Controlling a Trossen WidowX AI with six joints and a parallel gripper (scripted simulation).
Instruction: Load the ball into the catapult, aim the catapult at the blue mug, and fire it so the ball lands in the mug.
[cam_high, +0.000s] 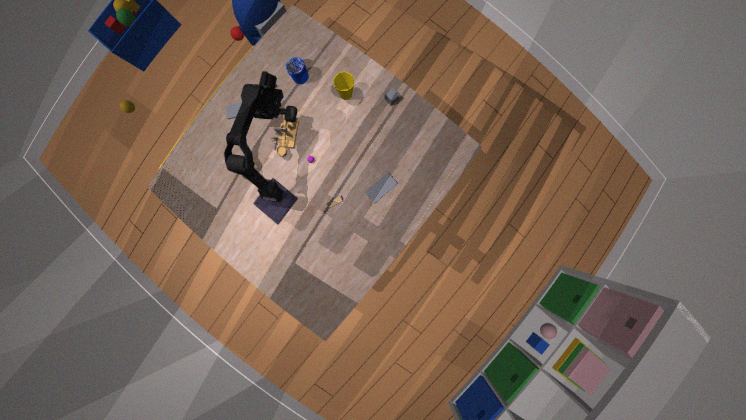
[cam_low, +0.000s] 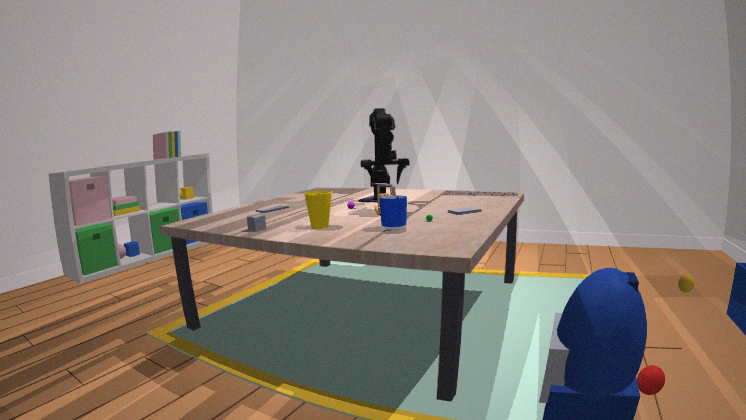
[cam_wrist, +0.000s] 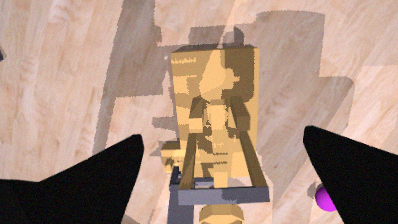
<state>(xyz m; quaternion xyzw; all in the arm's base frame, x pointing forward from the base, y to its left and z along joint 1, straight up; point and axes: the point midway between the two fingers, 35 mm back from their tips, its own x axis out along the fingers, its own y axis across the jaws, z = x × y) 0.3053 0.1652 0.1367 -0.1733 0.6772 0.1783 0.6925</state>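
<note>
The purple ball is 19 cm to the right of my gripper tip, 10 cm below it and 6 cm behind it. From my gripper tip the other things lie so: blue mug (24 cm ahead, 13 cm to the left, 8 cm below); wooden catapult (7 cm behind, 6 cm below, 3 cm to the right); small green ball (22 cm to the left, 12 cm ahead, 10 cm below).
</note>
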